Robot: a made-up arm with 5 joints.
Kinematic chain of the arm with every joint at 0, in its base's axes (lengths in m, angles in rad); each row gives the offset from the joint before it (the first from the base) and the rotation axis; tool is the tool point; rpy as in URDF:
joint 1: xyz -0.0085 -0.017 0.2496 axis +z
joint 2: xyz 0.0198 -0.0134 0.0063 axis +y
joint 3: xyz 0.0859 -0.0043 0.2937 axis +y
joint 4: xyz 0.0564 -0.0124 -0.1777 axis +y
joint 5: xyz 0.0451 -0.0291 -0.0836 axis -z
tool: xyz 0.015 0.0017 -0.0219 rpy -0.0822 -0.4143 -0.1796
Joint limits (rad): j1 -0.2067..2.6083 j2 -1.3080..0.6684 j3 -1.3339..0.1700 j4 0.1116..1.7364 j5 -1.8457..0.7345
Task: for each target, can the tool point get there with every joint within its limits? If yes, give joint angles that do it. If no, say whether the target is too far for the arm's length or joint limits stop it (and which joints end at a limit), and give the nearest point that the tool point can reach.
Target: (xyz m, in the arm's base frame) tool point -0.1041 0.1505 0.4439
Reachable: yes | joints 2.3205 -0.4525 -0.7939 1.3728 -1.3725
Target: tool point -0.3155 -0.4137 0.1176
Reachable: no: joint limits stop it (at a limit: joint 2, joint 3, joint 4, joint 5) | nearest point -0.0676 -0.0934 0.2723 | short by 0.434 m
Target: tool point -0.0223 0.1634 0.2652
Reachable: yes | joints 1.9008 0.1288 -0.2938 1.0799 -1.0410
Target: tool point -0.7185 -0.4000 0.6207
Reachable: no: too far | nearest point -0.1883 -0.1140 0.7183 | short by 0.610 m
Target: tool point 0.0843 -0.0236 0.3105
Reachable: yes | joints 0.6271 -0.1956 -0.0727 1.4752 0.1548
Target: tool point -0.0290 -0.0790 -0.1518
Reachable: no: joint limits stop it (at a limit: joint 1, joint 2) | nearest point 0.1140 -0.1036 0.1548 | short by 0.339 m
